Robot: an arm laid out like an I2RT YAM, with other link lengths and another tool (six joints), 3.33 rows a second.
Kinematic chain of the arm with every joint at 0, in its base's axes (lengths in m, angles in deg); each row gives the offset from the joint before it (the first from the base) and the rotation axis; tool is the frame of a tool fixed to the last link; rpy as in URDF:
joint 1: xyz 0 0 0.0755 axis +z
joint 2: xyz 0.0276 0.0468 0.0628 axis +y
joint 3: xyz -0.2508 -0.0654 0 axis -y
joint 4: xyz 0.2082 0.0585 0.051 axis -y
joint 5: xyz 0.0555 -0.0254 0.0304 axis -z
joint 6: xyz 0.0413 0 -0.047 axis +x
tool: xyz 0.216 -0.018 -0.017 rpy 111.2 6.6 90
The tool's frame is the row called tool.
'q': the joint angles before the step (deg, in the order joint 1, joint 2, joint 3, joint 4, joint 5, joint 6). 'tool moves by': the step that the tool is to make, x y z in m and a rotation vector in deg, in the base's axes. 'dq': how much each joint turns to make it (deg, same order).
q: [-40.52, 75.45, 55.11, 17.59, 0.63, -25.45]
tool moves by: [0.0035, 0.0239, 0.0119, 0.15, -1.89, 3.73]
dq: [0.87, -3.70, -1.13, -1.20, -2.91, 1.23]
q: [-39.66, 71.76, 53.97, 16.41, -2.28, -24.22]
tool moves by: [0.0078, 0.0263, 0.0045, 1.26, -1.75, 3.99]
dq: [1.87, -2.70, -1.23, -0.77, -2.15, 2.04]
